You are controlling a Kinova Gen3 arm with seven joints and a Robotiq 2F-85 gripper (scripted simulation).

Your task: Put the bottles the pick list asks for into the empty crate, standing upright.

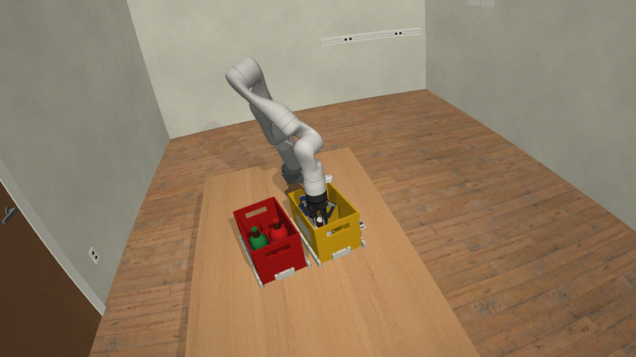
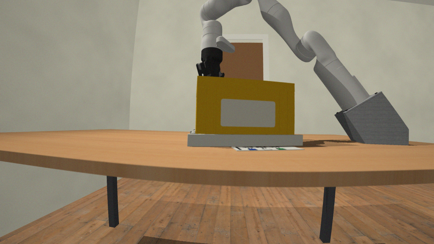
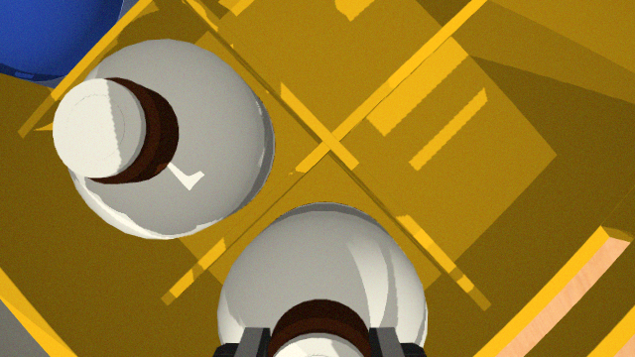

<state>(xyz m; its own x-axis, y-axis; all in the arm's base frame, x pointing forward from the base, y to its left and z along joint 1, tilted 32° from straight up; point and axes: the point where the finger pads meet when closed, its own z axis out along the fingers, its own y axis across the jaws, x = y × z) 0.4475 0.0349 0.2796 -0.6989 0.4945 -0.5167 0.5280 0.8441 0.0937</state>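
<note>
Right now the green bottle is 7 cm behind my hand, 24 cm to the right of it and 8 cm below it. Also, from my hand: yellow crate (9 cm behind, 4 cm to the left, 8 cm below); red bottle (8 cm behind, 16 cm to the right, 8 cm below); blue bottle (17 cm behind, 2 cm to the right, 8 cm below).
</note>
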